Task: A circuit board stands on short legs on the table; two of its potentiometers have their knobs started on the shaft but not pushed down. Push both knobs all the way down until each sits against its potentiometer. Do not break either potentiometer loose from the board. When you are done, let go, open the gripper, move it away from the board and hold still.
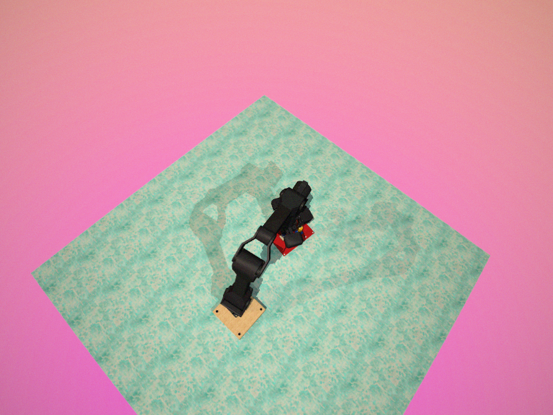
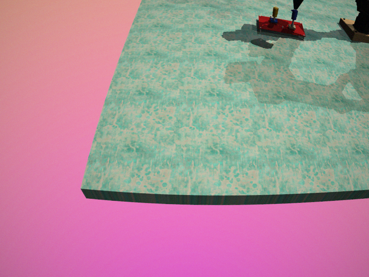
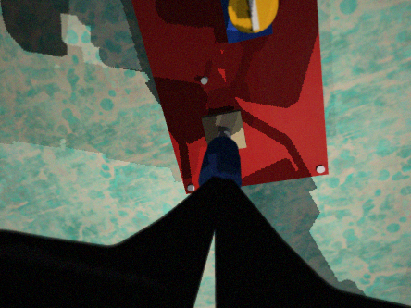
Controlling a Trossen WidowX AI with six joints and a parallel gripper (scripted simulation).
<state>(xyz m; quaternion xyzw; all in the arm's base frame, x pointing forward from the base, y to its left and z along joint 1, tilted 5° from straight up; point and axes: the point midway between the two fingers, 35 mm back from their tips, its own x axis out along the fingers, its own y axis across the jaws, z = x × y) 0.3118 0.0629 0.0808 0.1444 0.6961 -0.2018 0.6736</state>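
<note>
My gripper tip is now 4 cm above the tan potentiometer. The rest, counted from my gripper tip: blue potentiometer (6 cm ahead, 3 cm to the right, 5 cm below).
</note>
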